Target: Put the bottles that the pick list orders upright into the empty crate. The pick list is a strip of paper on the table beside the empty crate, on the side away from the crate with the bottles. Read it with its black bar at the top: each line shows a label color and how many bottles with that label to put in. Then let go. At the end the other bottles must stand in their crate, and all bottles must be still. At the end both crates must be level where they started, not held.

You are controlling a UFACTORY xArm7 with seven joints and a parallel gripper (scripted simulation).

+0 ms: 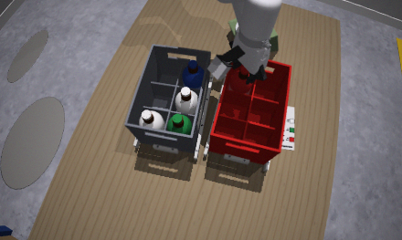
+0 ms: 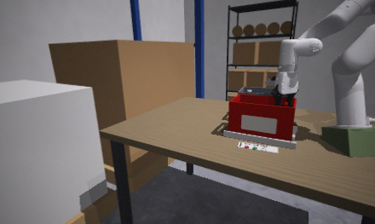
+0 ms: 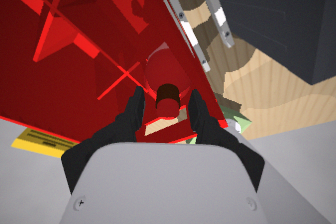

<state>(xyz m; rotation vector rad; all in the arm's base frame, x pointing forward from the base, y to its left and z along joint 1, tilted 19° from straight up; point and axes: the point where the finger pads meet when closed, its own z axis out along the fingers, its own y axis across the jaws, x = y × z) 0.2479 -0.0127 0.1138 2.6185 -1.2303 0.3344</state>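
My hand is 170 mm short of the green bottle, 180 mm to the left of it and 70 mm above it. From my hand the other things lie so: red-label bottle 70 mm below; then red crate 90 mm ahead, 30 mm to the left, 70 mm below; then blue-label bottle 10 mm behind, 150 mm to the right, 70 mm below.
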